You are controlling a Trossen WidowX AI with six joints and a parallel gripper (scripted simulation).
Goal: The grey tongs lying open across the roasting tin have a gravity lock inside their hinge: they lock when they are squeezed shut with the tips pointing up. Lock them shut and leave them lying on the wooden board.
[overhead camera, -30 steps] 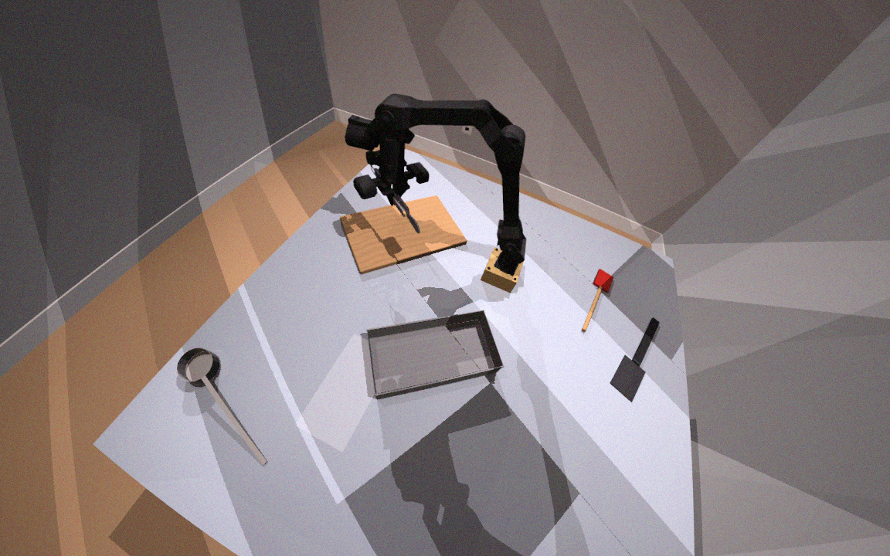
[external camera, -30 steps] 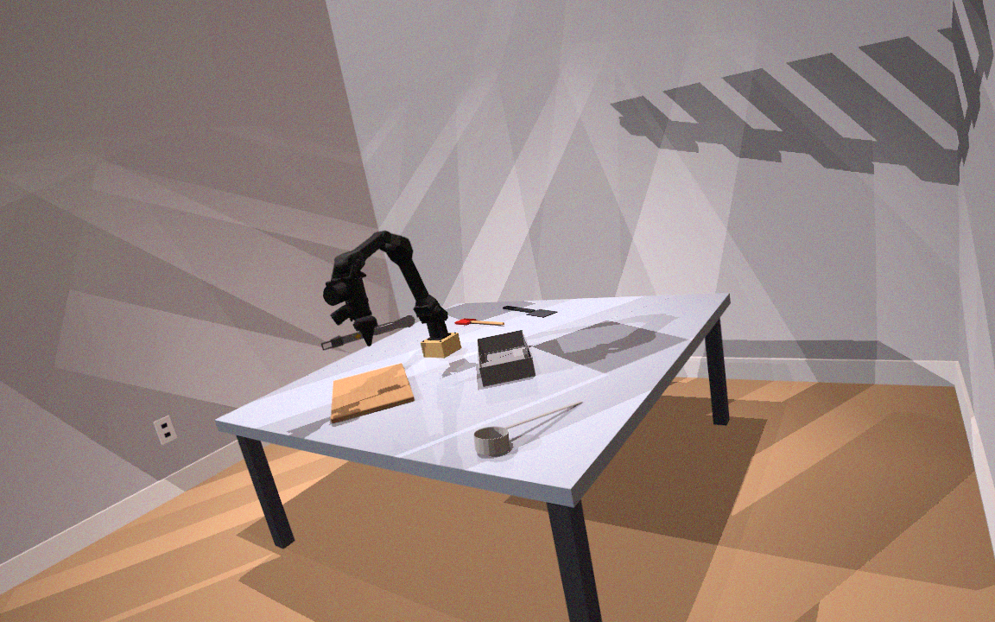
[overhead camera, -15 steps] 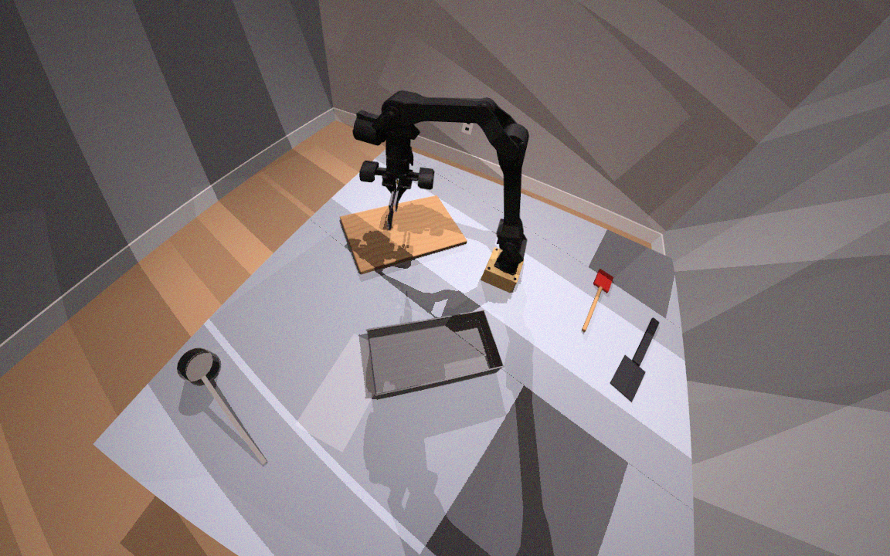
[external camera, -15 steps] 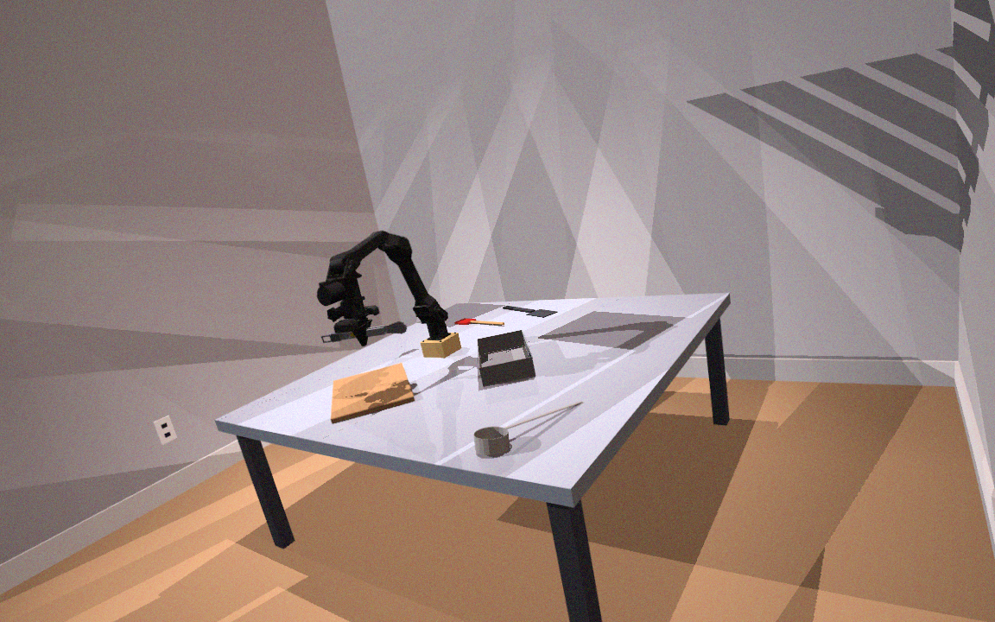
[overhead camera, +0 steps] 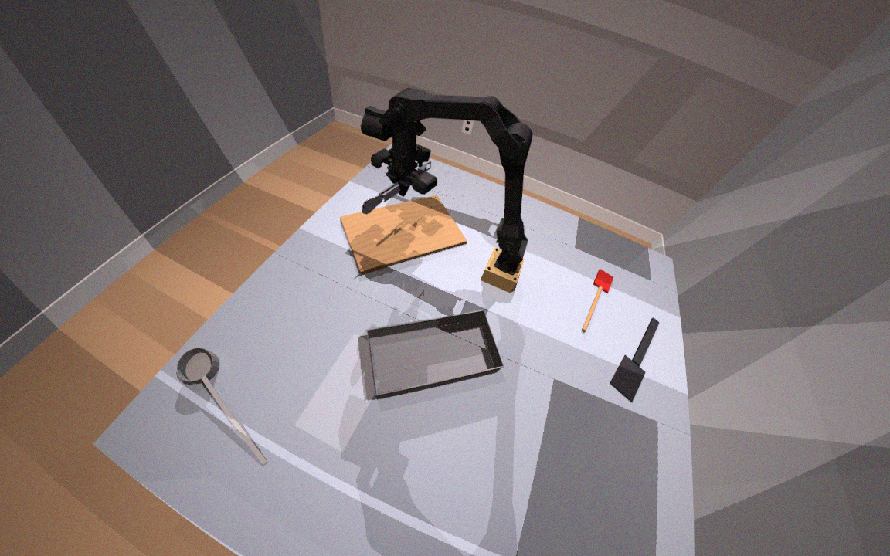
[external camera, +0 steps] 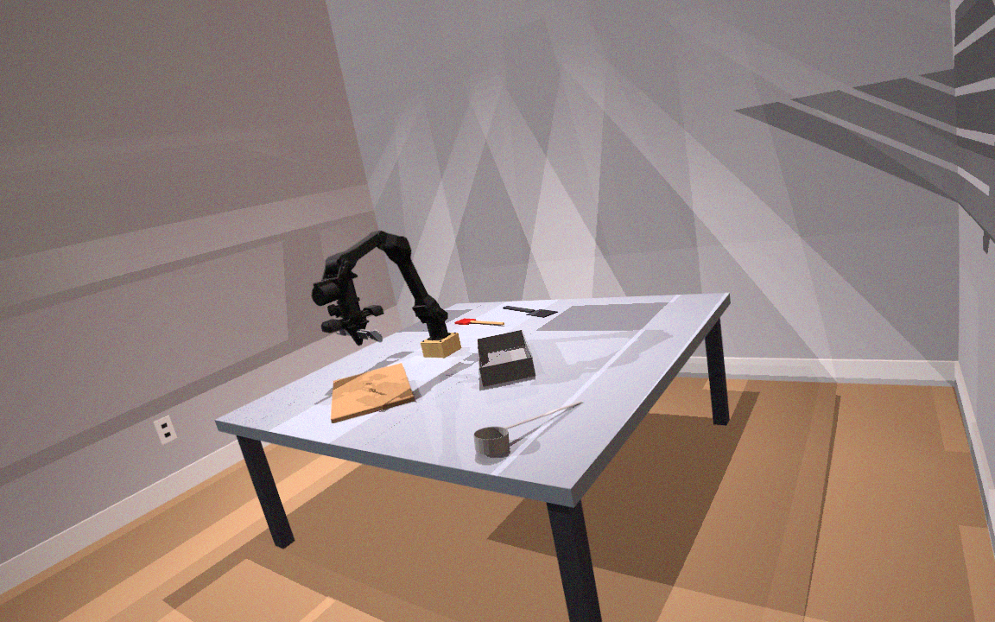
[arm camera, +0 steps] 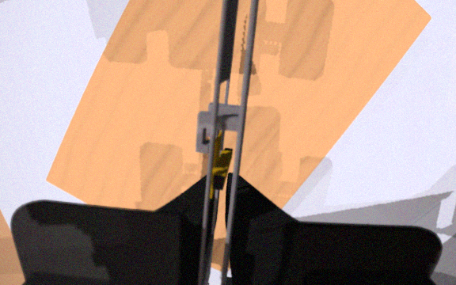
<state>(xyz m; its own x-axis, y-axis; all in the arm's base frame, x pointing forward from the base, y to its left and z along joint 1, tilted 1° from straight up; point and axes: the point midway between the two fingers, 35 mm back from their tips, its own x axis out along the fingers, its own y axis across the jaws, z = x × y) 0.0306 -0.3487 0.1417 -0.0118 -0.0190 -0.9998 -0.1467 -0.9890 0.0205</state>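
The yellow piece is 3 cm behind my gripper tip and 4 cm above it. The rest, counted from my gripper tip: wooden board (1 cm behind, 15 cm below); then black spatula (2 cm ahead, 83 cm to the left, 16 cm below); then roasting tin (31 cm ahead, 29 cm to the left, 13 cm below).
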